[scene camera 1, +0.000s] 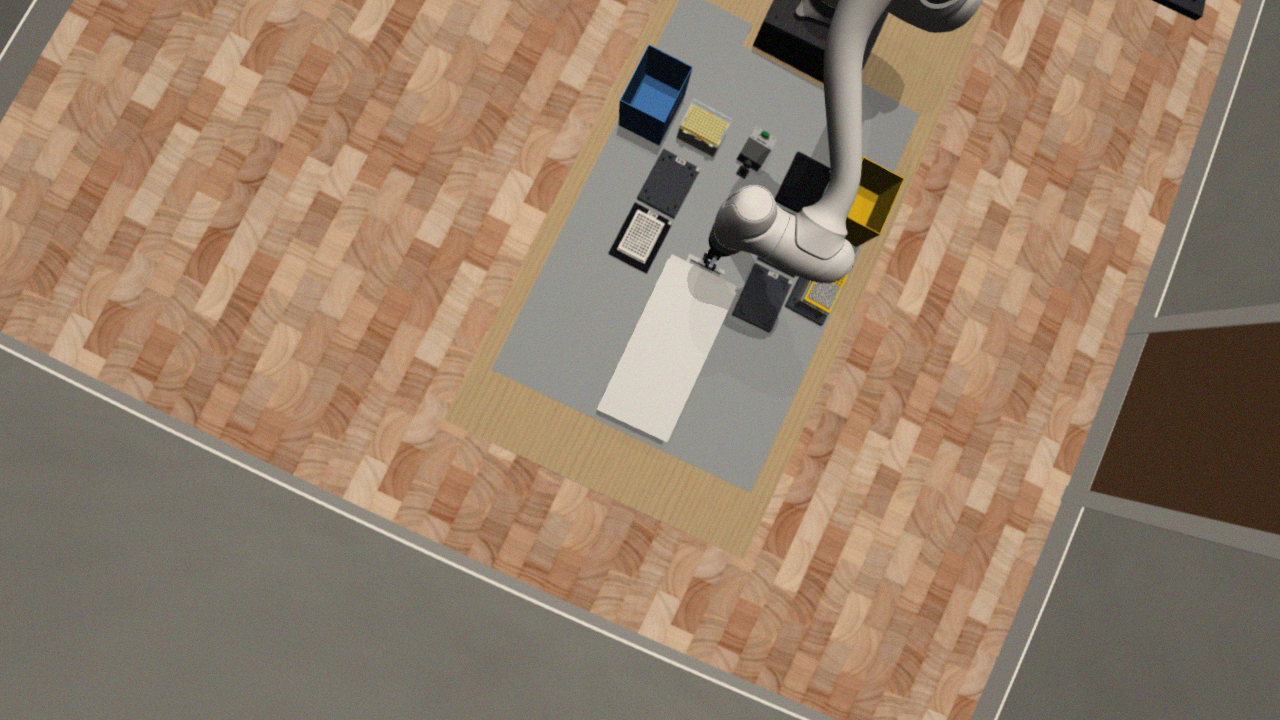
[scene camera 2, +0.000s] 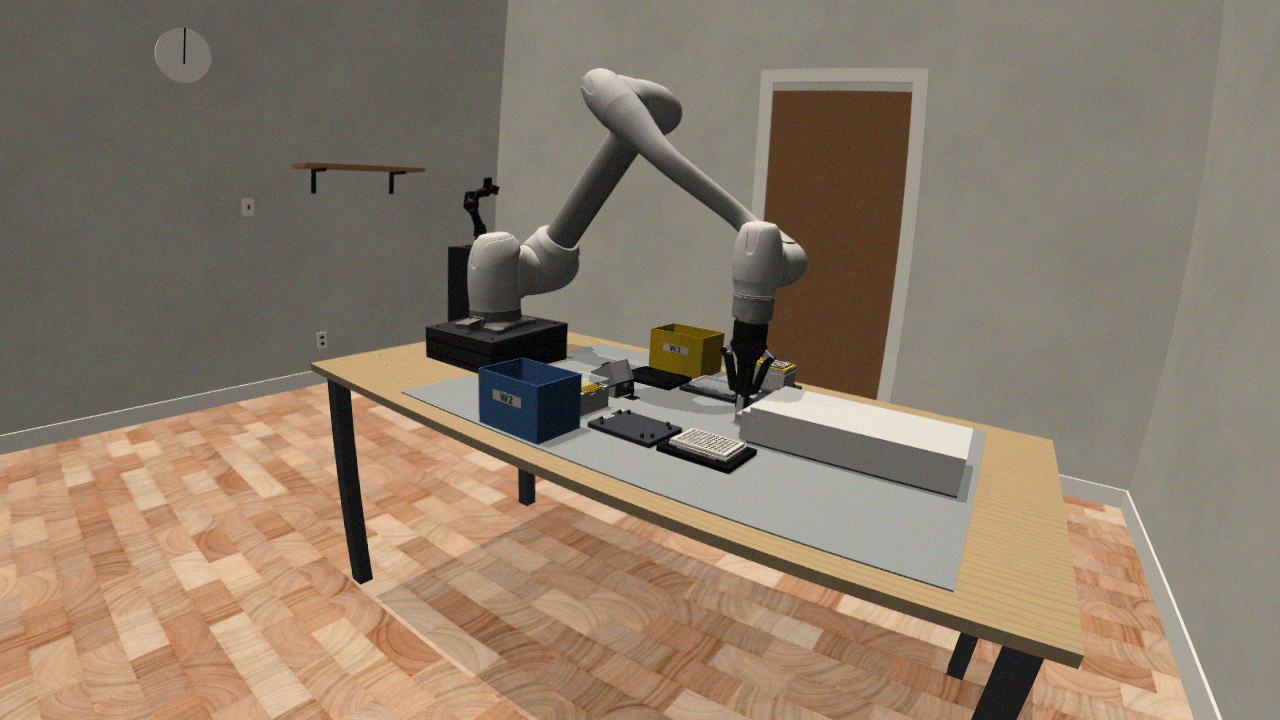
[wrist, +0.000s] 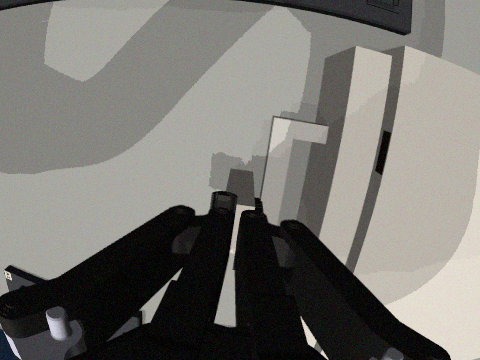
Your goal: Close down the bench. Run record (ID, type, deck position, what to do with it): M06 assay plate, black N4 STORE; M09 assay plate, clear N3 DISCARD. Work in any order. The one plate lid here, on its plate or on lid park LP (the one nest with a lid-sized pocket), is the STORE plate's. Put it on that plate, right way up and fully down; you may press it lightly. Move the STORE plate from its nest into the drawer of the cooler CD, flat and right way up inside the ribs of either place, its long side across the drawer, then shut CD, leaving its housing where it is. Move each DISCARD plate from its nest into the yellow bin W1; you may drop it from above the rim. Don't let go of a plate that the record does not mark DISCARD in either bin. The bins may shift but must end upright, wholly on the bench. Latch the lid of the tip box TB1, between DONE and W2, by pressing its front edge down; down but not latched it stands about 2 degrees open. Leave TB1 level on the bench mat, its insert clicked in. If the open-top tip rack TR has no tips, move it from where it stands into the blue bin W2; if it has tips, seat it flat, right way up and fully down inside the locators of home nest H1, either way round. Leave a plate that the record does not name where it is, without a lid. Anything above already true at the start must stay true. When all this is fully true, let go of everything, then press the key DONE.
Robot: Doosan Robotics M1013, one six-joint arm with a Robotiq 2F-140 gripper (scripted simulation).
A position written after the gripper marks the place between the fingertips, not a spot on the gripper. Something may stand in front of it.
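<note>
A white cooler CD (scene camera 2: 923, 453) (scene camera 1: 669, 345) (wrist: 409, 247) is visible, as are a blue bin W2 (scene camera 2: 537, 402) (scene camera 1: 656, 86) and a white plate (scene camera 2: 709, 445) (scene camera 1: 643, 250). A yellow bin W1 (scene camera 2: 691, 351) is visible too, but in the wrist view the yellow bin W1 is out of frame. The gripper (scene camera 2: 739, 422) is also in view.
</note>
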